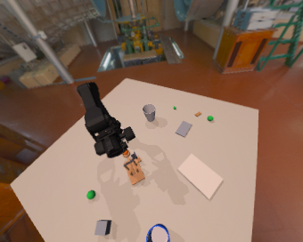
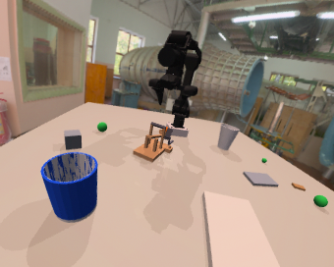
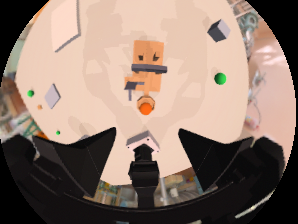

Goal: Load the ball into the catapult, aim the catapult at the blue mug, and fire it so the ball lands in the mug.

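Now: gripper tip 10 cm above the orange ball, 1 cm to the right of it and 1 cm past it. From my gripper tip the other things lie so: green ball (26 cm to the right, 14 cm below, 10 cm behind); then grey cup (34 cm to the left, 13 cm below, 4 cm ahead); then wooden catapult (11 cm below, 5 cm ahead, 2 cm to the right).
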